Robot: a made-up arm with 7 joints. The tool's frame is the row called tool. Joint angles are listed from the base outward.
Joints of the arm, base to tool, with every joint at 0 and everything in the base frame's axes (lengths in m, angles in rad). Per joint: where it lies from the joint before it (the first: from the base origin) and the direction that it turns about. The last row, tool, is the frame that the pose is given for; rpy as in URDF.
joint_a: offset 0.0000 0.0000 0.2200 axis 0 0 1
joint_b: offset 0.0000 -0.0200 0.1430 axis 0 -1 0
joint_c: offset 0.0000 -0.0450 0.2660 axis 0 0 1
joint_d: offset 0.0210 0.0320 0.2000 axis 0 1 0
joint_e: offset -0.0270 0.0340 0.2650 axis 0 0 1
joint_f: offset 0.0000 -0.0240 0.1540 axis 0 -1 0
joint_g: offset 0.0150 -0.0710 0.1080 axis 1 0 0
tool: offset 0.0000 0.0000 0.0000 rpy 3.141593 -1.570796 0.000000
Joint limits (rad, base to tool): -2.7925..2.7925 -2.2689..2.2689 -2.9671..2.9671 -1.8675..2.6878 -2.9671..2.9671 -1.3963..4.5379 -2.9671..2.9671
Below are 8 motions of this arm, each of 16 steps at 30 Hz.
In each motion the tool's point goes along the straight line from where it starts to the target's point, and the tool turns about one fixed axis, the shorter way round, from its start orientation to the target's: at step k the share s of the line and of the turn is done. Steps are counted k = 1, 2, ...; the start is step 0. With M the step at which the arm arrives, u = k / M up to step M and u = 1 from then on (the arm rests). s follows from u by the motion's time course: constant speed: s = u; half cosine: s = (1 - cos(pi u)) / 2; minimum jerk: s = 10 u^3 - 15 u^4 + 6 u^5.
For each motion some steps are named. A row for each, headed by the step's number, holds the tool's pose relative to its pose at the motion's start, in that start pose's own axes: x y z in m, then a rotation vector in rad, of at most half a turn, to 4 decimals.
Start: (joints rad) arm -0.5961 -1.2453 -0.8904 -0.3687 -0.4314 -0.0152 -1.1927
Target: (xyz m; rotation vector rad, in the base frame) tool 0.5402 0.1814 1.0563 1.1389 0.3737 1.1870
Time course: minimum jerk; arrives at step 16
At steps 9, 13, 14, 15, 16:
9: -0.2303 -0.0286 -0.3351 -0.4283 0.7272 0.6562
13: -0.3556 -0.0441 -0.5175 -0.6614 1.1230 1.0134
14: -0.3678 -0.0457 -0.5353 -0.6841 1.1616 1.0482
15: -0.3730 -0.0463 -0.5428 -0.6937 1.1779 1.0630
16: -0.3738 -0.0464 -0.5440 -0.6953 1.1805 1.0653

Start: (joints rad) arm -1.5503 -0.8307 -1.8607 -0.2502 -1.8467 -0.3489 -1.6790
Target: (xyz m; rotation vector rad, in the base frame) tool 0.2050 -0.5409 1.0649 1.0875 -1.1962 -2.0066
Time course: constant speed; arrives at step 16
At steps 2, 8, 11, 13, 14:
2: 0.0103 0.0044 0.0317 0.0190 0.1799 -0.0332
8: 0.0411 0.0175 0.1269 0.0759 0.7194 -0.1329
11: 0.0565 0.0240 0.1745 0.1044 0.9892 -0.1827
13: 0.0667 0.0284 0.2062 0.1234 1.1691 -0.2159
14: 0.0719 0.0306 0.2221 0.1329 1.2590 -0.2325

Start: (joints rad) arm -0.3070 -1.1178 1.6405 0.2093 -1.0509 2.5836 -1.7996
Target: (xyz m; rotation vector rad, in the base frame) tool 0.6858 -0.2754 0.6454 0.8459 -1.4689 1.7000
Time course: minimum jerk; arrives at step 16
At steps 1, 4, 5, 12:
1: 0.0000 -0.0001 -0.0003 -0.0007 -0.0022 0.0014
4: -0.0005 -0.0068 -0.0154 -0.0334 -0.1020 0.0671
5: -0.0010 -0.0119 -0.0268 -0.0580 -0.1774 0.1167
12: -0.0047 -0.0591 -0.1335 -0.2889 -0.8835 0.5812

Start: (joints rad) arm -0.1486 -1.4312 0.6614 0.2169 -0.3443 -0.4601 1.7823
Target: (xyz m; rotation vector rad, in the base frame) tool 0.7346 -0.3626 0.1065 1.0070 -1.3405 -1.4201
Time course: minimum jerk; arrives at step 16
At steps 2, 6, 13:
2: 0.0047 0.0007 0.0043 -0.0176 0.0012 0.0037
6: 0.0799 0.0119 0.0740 -0.3016 0.0202 0.0642
13: 0.2761 0.0412 0.2558 -1.0425 0.0698 0.2219

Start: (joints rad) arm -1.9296 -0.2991 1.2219 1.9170 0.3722 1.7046 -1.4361
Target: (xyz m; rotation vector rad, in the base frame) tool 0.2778 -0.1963 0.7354 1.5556 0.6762 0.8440
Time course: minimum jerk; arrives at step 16
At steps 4, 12, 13, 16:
4: 0.0174 -0.0154 -0.0091 -0.0221 0.0194 -0.0672
12: 0.1503 -0.1331 -0.0792 -0.1917 0.1682 -0.5816
13: 0.1595 -0.1412 -0.0840 -0.2034 0.1785 -0.6171
16: 0.1676 -0.1485 -0.0883 -0.2138 0.1876 -0.6488

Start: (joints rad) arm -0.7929 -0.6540 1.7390 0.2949 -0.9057 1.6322 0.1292
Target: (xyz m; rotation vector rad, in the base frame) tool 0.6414 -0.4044 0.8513 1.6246 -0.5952 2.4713
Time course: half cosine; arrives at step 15
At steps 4, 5, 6, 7, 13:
4: -0.0739 0.0238 -0.0088 -0.0526 -0.0877 -0.0617
5: -0.1117 0.0359 -0.0133 -0.0795 -0.1326 -0.0932
6: -0.1543 0.0497 -0.0183 -0.1098 -0.1833 -0.1288
7: -0.2000 0.0644 -0.0237 -0.1423 -0.2375 -0.1669
13: -0.4274 0.1376 -0.0508 -0.3041 -0.5075 -0.3567

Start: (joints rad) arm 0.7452 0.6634 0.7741 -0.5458 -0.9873 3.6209 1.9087
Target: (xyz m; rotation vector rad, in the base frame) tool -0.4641 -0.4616 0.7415 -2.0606 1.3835 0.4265
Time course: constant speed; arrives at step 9
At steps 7, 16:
7: -0.1058 0.0950 0.1292 0.4597 -0.1639 0.0542
16: -0.1361 0.1222 0.1662 0.5911 -0.2107 0.0697

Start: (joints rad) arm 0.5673 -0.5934 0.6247 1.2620 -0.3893 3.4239 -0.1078
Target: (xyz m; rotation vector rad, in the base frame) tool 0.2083 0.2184 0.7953 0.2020 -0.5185 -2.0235
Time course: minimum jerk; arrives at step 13
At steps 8, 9, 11, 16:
8: 0.1624 -0.0774 0.0741 0.2970 -0.1274 0.0192
9: 0.1894 -0.0902 0.0865 0.3463 -0.1486 0.0224
11: 0.2226 -0.1060 0.1016 0.4070 -0.1746 0.0263
16: 0.2291 -0.1091 0.1046 0.4190 -0.1797 0.0270

